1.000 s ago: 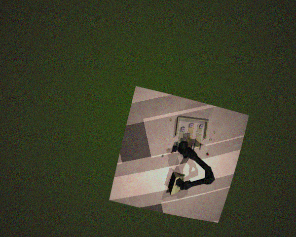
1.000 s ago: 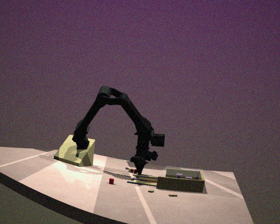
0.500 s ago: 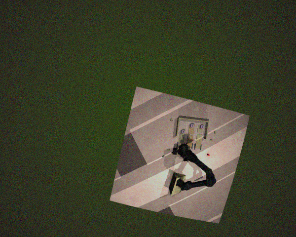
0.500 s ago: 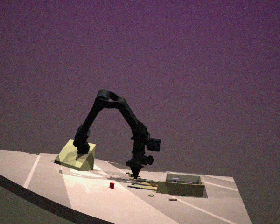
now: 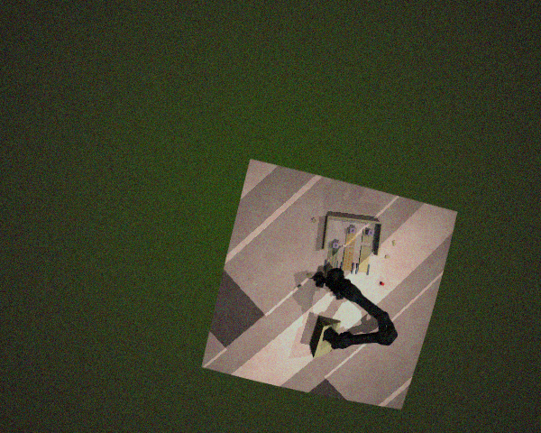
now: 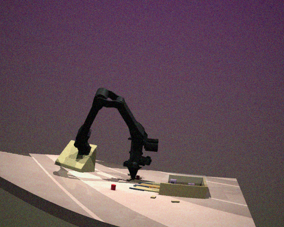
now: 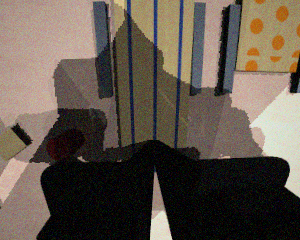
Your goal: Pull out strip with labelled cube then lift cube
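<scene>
Right now my gripper tip is 80 mm to the right of the small tan block and 20 mm past it.
</scene>
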